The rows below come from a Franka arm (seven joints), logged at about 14 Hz.
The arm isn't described. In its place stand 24 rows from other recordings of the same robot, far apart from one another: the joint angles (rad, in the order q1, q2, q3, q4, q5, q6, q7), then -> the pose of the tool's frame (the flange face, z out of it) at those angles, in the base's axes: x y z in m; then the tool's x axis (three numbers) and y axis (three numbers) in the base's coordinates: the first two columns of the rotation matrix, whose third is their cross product.
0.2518, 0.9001, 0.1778, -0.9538, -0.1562, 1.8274, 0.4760 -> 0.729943, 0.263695, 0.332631, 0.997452, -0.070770, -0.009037, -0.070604, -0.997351, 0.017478
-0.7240, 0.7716, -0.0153, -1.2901, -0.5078, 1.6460, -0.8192 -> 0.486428, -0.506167, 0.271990, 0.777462, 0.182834, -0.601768, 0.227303, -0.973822, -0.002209
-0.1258, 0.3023, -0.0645, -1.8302, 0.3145, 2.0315, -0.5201 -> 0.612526, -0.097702, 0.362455, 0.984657, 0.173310, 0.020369, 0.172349, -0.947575, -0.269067
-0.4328, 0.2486, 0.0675, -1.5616, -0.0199, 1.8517, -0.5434 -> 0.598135, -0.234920, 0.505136, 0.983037, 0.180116, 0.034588, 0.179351, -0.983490, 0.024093
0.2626, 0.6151, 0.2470, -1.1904, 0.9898, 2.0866, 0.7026 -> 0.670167, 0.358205, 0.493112, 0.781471, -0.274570, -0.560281, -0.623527, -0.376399, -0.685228
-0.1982, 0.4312, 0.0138, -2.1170, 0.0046, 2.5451, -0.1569 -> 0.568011, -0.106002, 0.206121, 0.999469, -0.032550, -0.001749, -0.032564, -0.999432, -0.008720
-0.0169, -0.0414, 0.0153, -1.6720, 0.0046, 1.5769, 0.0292 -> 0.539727, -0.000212, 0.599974, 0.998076, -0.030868, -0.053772, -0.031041, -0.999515, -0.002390
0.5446, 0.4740, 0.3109, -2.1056, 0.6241, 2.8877, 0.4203 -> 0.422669, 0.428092, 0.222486, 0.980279, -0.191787, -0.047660, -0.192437, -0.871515, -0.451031
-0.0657, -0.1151, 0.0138, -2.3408, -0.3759, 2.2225, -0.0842 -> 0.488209, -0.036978, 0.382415, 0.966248, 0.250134, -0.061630, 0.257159, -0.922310, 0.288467
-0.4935, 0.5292, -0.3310, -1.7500, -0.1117, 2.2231, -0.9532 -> 0.459502, -0.473163, 0.282401, 0.948827, 0.217635, -0.228829, 0.246630, -0.963238, 0.106517
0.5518, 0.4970, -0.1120, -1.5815, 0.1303, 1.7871, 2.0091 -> 0.582026, 0.295755, 0.330827, -0.029621, -0.997396, 0.065761, -0.957858, 0.047129, 0.283348
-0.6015, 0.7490, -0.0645, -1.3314, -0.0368, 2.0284, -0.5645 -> 0.581808, -0.446589, 0.282451, 0.993999, -0.069522, -0.084458, -0.066644, -0.997112, 0.036430
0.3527, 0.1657, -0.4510, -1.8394, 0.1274, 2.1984, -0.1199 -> 0.620116, -0.043688, 0.465969, 0.976701, -0.030754, 0.212391, -0.027287, -0.999442, -0.019239
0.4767, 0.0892, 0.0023, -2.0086, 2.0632, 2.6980, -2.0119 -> 0.538935, 0.246537, 0.437249, 0.336990, 0.075983, 0.938437, 0.717989, -0.665506, -0.203944
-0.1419, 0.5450, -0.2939, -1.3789, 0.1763, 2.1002, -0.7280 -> 0.679899, -0.258823, 0.427497, 0.947963, 0.276130, 0.158489, 0.259123, -0.958377, 0.119868
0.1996, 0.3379, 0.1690, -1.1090, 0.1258, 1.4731, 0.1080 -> 0.602555, 0.223837, 0.632560, 0.965425, 0.260381, 0.012514, 0.258252, -0.948785, -0.181969
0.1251, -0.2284, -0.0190, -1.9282, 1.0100, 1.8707, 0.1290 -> 0.500128, 0.117118, 0.637055, 0.973856, -0.213795, -0.076788, -0.178922, -0.513604, -0.839165
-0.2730, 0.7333, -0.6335, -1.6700, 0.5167, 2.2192, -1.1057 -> 0.467651, -0.489018, 0.237761, 0.999961, -0.001472, -0.008711, -0.001514, -0.999988, -0.004748
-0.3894, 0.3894, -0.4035, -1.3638, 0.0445, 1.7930, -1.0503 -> 0.509444, -0.445459, 0.518857, 0.959940, 0.274287, -0.057284, 0.279185, -0.953672, 0.112092
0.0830, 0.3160, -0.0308, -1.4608, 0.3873, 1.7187, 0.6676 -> 0.649482, 0.071696, 0.504475, 0.766655, -0.579302, -0.276856, -0.639013, -0.730393, -0.241222
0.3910, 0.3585, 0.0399, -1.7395, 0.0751, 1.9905, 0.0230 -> 0.578224, 0.268689, 0.362619, 0.924450, 0.365023, -0.110227, 0.358308, -0.930481, -0.076287
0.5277, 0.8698, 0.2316, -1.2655, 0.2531, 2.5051, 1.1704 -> 0.606089, 0.498361, 0.280860, 0.776327, -0.587464, -0.228479, -0.621284, -0.651958, -0.434691
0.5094, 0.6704, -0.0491, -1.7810, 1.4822, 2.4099, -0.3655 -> 0.584797, 0.299182, 0.178973, 0.943586, -0.267841, -0.194698, -0.319081, -0.578309, -0.750830
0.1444, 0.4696, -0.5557, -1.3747, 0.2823, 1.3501, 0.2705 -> 0.611823, -0.162638, 0.449638, 0.698396, -0.588723, -0.407000, -0.616277, -0.783825, 0.076292
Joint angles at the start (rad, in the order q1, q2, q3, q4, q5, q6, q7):
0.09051, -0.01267, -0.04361, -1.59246, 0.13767, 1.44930, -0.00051
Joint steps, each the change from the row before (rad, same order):
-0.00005, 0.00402, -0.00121, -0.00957, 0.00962, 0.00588, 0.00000
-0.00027, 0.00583, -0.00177, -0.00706, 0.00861, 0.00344, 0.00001
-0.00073, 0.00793, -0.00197, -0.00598, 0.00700, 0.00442, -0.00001
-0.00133, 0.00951, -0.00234, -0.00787, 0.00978, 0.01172, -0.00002
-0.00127, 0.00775, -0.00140, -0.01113, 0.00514, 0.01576, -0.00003
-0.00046, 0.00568, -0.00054, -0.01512, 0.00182, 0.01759, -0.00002
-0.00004, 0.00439, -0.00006, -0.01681, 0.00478, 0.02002, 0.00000
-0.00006, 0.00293, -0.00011, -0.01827, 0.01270, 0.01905, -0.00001
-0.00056, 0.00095, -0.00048, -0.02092, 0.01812, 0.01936, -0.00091
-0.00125, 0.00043, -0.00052, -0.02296, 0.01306, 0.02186, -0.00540
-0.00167, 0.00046, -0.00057, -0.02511, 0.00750, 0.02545, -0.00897
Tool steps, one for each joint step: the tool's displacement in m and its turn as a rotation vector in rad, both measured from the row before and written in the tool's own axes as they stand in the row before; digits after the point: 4 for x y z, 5 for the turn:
0.0022, 0.0004, 0.0057, 0.00979, -0.00738, 0.00204
0.0025, 0.0010, 0.0056, 0.00881, -0.00898, 0.00300
0.0033, 0.0016, 0.0060, 0.00724, -0.00887, 0.00411
0.0046, 0.0021, 0.0069, 0.01012, -0.00478, 0.00552
0.0044, 0.0023, 0.0073, 0.00542, -0.00235, 0.00545
0.0038, 0.0020, 0.0081, 0.00194, -0.00269, 0.00455
0.0035, 0.0013, 0.0081, 0.00476, -0.00080, 0.00371
0.0028, 0.0005, 0.0082, 0.01270, -0.00172, 0.00377
0.0020, 0.0006, 0.0083, 0.01829, -0.00182, 0.00433
0.0019, 0.0019, 0.0087, 0.01329, -0.00052, 0.00154
0.0021, 0.0032, 0.0093, 0.00765, 0.00116, -0.00071

